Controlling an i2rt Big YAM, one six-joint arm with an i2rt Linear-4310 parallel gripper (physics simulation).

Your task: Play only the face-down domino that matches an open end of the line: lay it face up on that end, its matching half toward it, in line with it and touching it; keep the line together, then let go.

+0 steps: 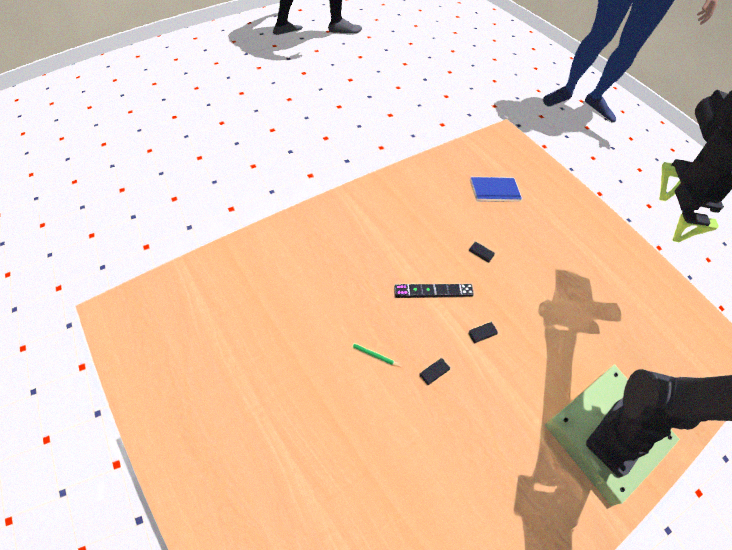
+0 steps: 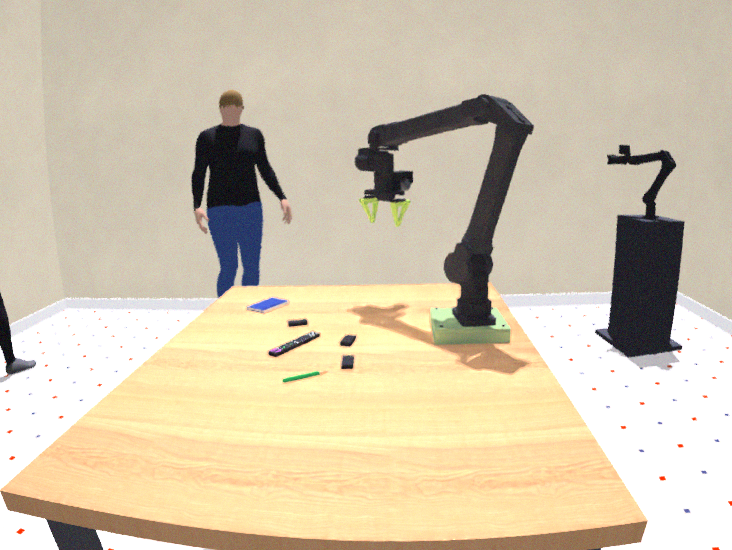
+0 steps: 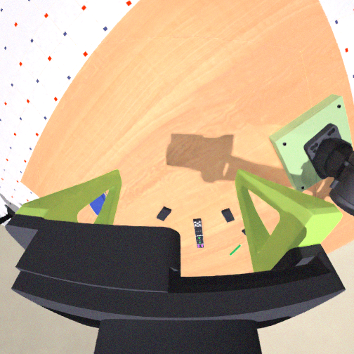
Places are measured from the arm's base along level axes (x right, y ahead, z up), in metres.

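Pixels of known places: gripper, between the fingertips: point(image 1: 669, 220) point(image 2: 384, 224); arm's base, origin of its link: point(image 1: 619, 437) point(image 2: 473, 318).
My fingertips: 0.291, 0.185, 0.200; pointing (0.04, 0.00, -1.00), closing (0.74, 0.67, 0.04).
Ahead of a thing's pixels: the offset from my fingertips to its top centre, as dx, dy, dz. "spot": to the spot under its first point.
The domino line {spot: -0.317, +0.252, -0.225} point(image 1: 433, 290) point(image 2: 294, 343) point(image 3: 199, 233) lies face up and straight on the table. One end half has magenta pips, six by its look; the other has white pips that look like five. Three black dominoes lie face down, apart from it: one {-0.161, +0.255, -0.225} point(image 1: 481, 251) point(image 2: 297, 322) point(image 3: 164, 213) on the blue book's side, one {-0.307, +0.126, -0.225} point(image 1: 483, 332) point(image 2: 347, 340) point(image 3: 227, 215) on the robot base's side, and one {-0.435, +0.131, -0.225} point(image 1: 434, 371) point(image 2: 347, 361) near the pencil. Their pips are hidden. My gripper point(image 1: 672, 218) point(image 2: 385, 223) point(image 3: 178, 175) is open and empty, high above the table.
A green pencil {-0.492, +0.219, -0.227} point(image 1: 372, 353) point(image 2: 301, 376) point(image 3: 235, 249) lies beside the line and the third domino. A blue book {+0.016, +0.358, -0.225} point(image 1: 495, 188) point(image 2: 268, 305) point(image 3: 98, 205) lies farther off. The arm stands on a green base point(image 1: 582, 408) point(image 2: 443, 332) point(image 3: 290, 150).
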